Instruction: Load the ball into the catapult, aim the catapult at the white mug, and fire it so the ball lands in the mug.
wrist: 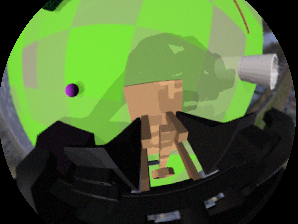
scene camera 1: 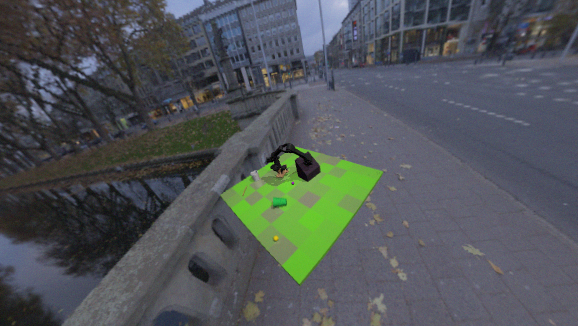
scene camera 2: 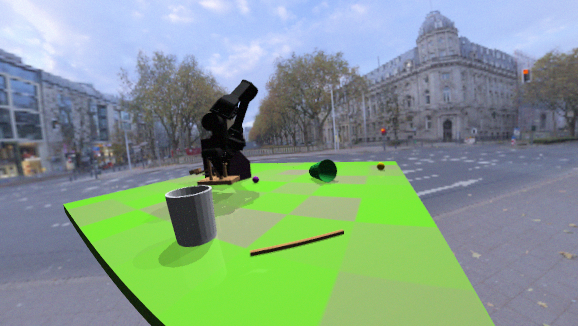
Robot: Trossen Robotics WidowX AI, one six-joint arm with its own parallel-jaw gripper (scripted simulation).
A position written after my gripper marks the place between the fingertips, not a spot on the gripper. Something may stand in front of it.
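Observation:
My gripper (scene camera 2: 224, 174), (wrist: 158, 117), visible. Wooden catapult (wrist: 157, 103), visible. White mug (wrist: 257, 69), likewise.

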